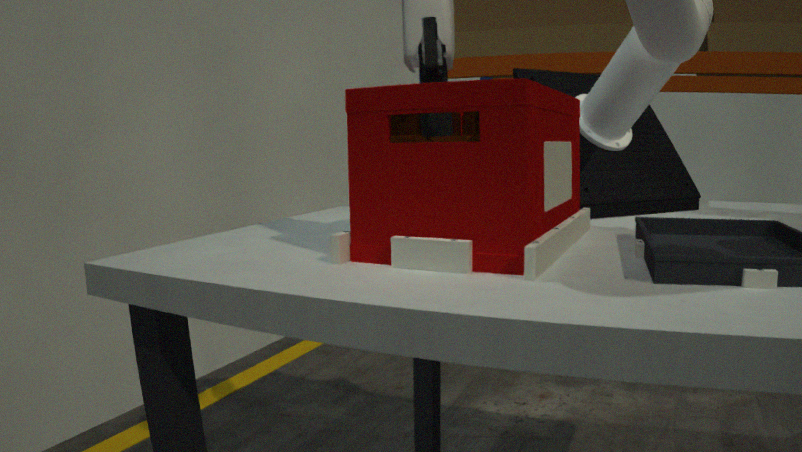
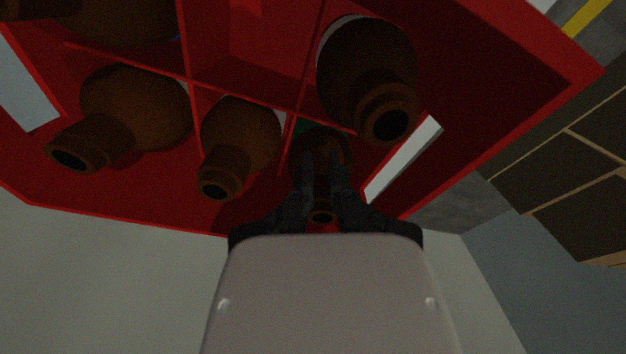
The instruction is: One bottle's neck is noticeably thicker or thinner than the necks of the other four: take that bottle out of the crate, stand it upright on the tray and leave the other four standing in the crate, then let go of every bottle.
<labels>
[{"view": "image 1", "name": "gripper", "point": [437, 136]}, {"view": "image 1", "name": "white strip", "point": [538, 257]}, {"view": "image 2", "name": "gripper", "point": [320, 162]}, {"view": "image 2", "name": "brown bottle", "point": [125, 107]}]
</labels>
